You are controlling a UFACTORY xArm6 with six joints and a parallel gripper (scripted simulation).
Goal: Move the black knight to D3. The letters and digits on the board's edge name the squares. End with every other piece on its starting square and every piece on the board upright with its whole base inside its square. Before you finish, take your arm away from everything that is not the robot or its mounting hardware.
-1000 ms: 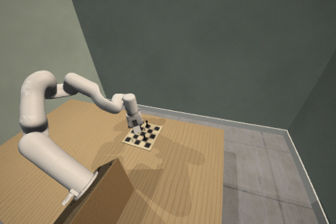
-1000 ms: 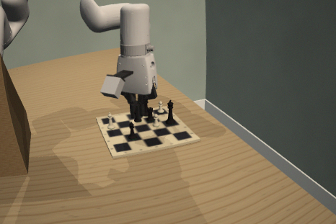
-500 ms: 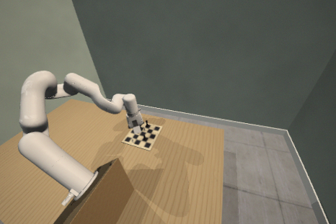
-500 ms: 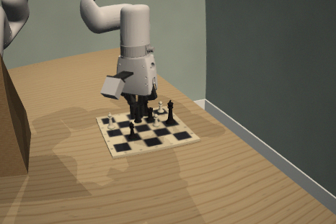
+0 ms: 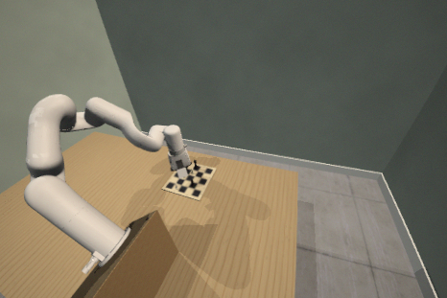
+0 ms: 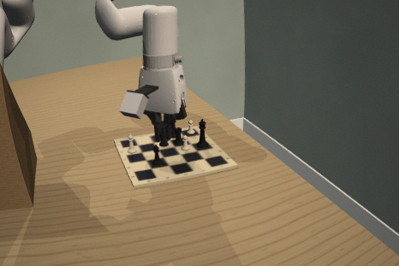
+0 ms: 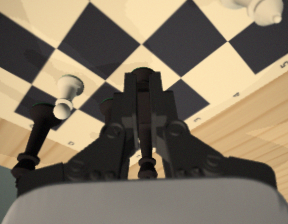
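My gripper is now 4 cm to the left of the chessboard and 3 cm above it. Also, from my hand: black pawn 4 cm behind, 8 cm to the right, 1 cm below; white piece 8 cm behind, 1 cm to the right, 1 cm below.
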